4 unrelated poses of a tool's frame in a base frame.
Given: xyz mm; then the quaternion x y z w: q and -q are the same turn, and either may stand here.
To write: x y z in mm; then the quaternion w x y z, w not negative. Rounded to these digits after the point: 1 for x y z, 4 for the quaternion.
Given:
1: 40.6, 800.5, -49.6, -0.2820, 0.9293, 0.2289, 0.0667
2: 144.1, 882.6, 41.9, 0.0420, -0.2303, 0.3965, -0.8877
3: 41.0, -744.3, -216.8, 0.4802, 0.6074, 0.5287, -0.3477
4: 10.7, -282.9, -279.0, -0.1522, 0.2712, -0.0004, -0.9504
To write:
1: 40.6, 800.5, -49.6, 0.0667, -0.2820, 0.9293, 0.2289
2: 144.1, 882.6, 41.9, 0.8877, -0.0420, 0.2303, -0.3965
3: 41.0, -744.3, -216.8, 0.3477, -0.4802, -0.6074, -0.5287
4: 10.7, -282.9, -279.0, 0.9504, 0.1522, -0.2712, 0.0004
